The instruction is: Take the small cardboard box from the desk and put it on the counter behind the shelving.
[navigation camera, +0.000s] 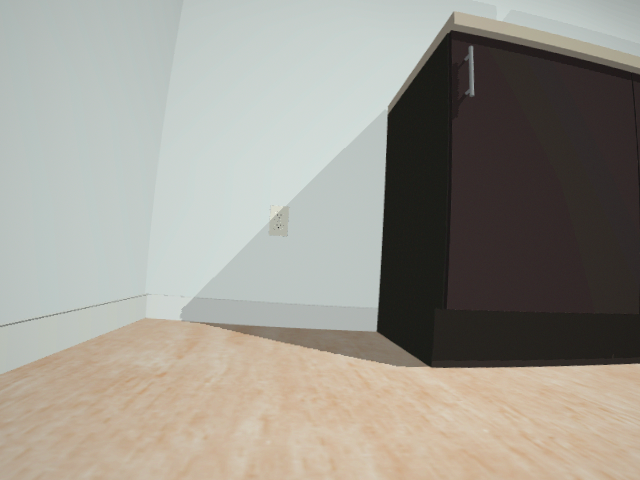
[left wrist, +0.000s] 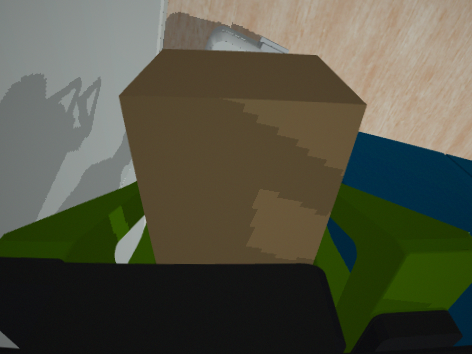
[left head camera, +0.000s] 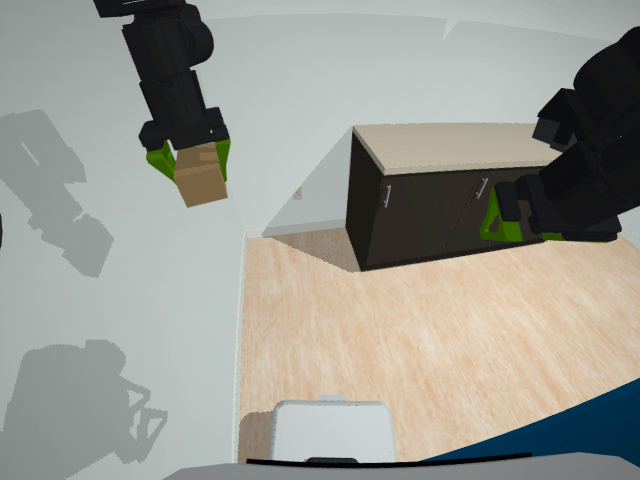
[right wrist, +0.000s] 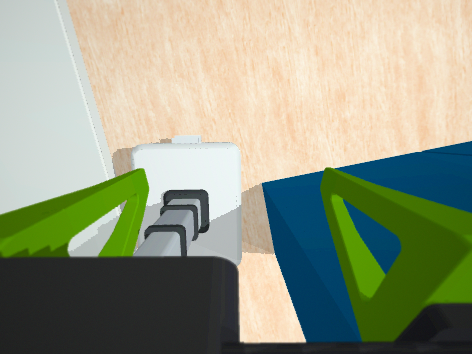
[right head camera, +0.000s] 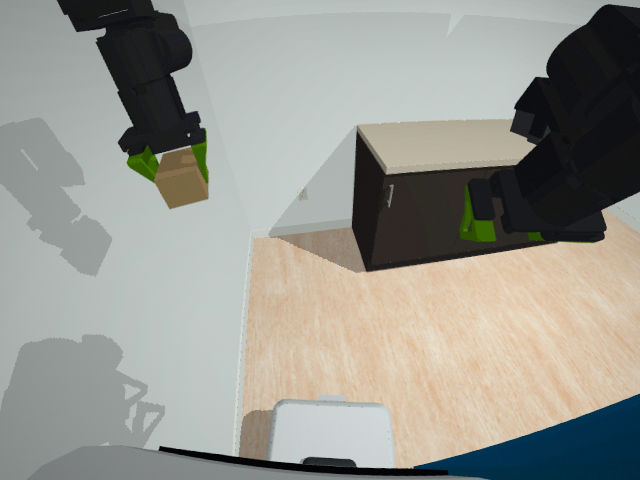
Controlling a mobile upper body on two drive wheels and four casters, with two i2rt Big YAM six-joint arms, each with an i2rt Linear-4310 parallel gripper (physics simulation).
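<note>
The small cardboard box is brown and held in the air in front of the wall. My left gripper is shut on it, with a green finger on each side. The counter has a beige top and dark cabinet doors and stands ahead, right of the held box. My right gripper is open and empty; in both head views it hangs in front of the counter's right part and hides some of it. The desk does not show in these views.
A pale wall runs along the left side. A large blue panel, perhaps the shelving, stands close at the lower right. My white base is between the wall and the blue panel. Wood floor lies before the counter.
</note>
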